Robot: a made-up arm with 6 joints. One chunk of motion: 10 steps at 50 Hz.
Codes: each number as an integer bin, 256 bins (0 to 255) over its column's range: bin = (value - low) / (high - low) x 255, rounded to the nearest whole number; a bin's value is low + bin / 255 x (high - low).
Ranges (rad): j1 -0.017..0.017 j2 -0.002..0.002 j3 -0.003..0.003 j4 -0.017..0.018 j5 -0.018..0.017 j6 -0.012..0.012
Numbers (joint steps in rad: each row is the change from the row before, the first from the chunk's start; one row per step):
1: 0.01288 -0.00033 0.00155 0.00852 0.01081 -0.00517
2: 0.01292 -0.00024 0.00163 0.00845 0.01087 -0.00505
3: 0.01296 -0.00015 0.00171 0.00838 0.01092 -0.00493
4: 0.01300 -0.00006 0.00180 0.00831 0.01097 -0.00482
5: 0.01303 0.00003 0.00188 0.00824 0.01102 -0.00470
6: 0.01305 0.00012 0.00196 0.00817 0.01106 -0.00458
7: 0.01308 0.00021 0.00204 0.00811 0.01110 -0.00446
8: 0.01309 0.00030 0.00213 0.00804 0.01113 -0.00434
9: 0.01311 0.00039 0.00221 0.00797 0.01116 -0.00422
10: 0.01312 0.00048 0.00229 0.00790 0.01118 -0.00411
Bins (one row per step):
1: 224 106 193 186 210 73
2: 224 112 197 185 210 74
3: 225 118 200 185 211 75
4: 225 124 204 184 211 76
5: 225 129 207 184 211 78
6: 225 135 211 183 212 79
7: 226 141 214 183 212 80
8: 226 147 218 182 212 81
9: 226 152 221 182 212 83
10: 226 158 225 181 213 84

